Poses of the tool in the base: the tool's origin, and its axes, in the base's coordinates. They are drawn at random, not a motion.
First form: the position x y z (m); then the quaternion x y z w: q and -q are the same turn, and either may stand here.
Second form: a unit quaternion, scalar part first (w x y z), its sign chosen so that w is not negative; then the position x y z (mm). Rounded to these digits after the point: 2 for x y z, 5 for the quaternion.
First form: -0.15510 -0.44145 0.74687 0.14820 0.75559 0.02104 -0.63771
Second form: 0.63771 -0.14820 -0.75559 -0.02104 -155.10 -441.45 746.87
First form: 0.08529 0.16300 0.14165 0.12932 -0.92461 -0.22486 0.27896
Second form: 0.27896 0.12932 -0.92461 -0.22486 85.29 163.00 141.65
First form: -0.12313 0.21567 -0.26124 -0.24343 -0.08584 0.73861 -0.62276
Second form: 0.62276 0.24343 0.08584 -0.73861 -123.13 215.67 -261.24
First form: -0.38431 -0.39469 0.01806 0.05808 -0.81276 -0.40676 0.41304
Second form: 0.41304 0.05808 -0.81276 -0.40676 -384.31 -394.69 18.06
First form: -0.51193 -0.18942 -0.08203 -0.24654 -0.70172 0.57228 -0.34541
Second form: 0.34541 0.24654 0.70172 -0.57228 -511.93 -189.42 -82.03
